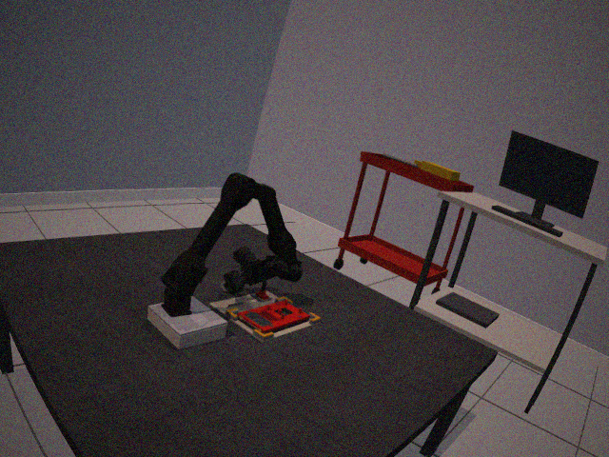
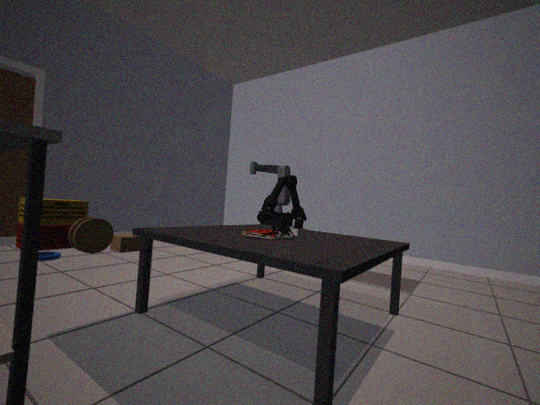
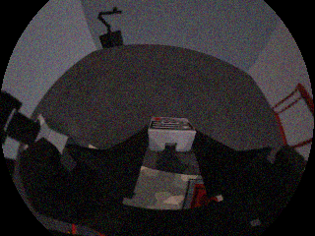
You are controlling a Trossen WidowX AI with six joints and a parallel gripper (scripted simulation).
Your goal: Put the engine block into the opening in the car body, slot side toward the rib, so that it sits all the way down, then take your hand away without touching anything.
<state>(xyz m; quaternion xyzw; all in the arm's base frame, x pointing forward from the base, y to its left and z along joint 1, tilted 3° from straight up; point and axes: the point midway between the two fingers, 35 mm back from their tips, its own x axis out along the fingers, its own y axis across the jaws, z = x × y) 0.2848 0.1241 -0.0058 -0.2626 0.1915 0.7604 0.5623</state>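
My gripper tip is 1 cm to the left of the grey engine block.
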